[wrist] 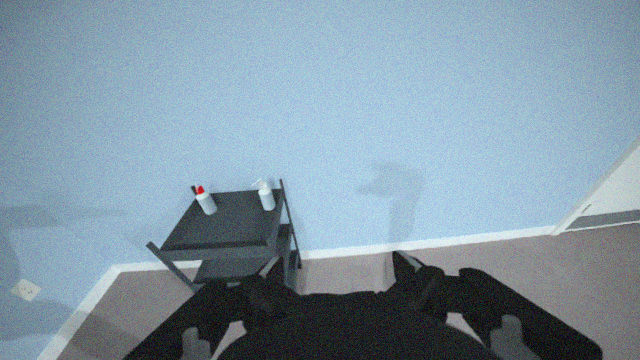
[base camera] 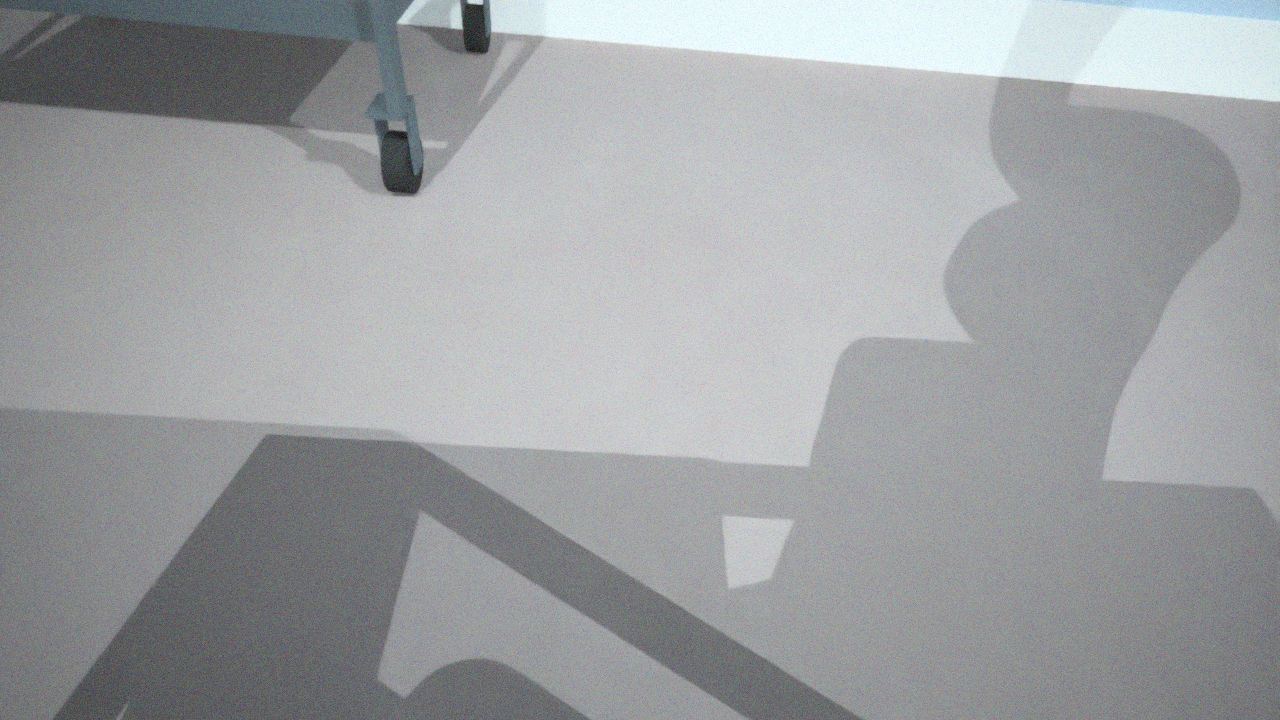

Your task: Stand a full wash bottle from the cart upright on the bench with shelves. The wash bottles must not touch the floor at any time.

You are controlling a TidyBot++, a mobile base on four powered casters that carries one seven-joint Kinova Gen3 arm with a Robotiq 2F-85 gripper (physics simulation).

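Places are measured from the arm's base along level axes (x left, y up, z ahead), in centimetres.
Pixels of known places: gripper, fingertip midpoint: [wrist: 338, 266].
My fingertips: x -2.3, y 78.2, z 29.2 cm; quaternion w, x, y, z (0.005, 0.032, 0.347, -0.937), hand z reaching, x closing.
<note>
For each thing: its top centre in the pictures, then the offset to it from my fingertips. "pt": a spot on its surface instead. Level surfaces: height alone.
- white bottle with a red cap, top centre: [wrist: 195, 184] dx +55.6, dy -34.2, dz +62.9 cm
- spout, surface spot: [wrist: 267, 198] pt dx +24.9, dy -44.0, dz +59.9 cm
- outlet, top centre: [wrist: 16, 284] dx +163.3, dy -72.2, dz +42.3 cm
- floor, surface height: dy -117.9 cm
A dark grey cart [base camera: 387, 67] [wrist: 215, 253] stands left of centre in the wrist view; its lower corner and wheels show at the top left in the base view. Two wash bottles stand upright on its top shelf: one white bottle with a red cap [wrist: 206, 202] near the left side, and one white bottle with a pale cap and spout [wrist: 267, 198] near the right side. How full each is cannot be told. My gripper [wrist: 338, 266] is open and empty, apart from both bottles, with the cart partly behind its left finger. The bench with shelves does not show in either view.
A blue wall [wrist: 350, 100] with a white baseboard [wrist: 475, 238] runs behind the cart. A wall corner and an outlet [wrist: 26, 289] are at the left. A white door frame [wrist: 595, 195] is at the right. Shadows of the robot lie on the floor [base camera: 626, 268].
</note>
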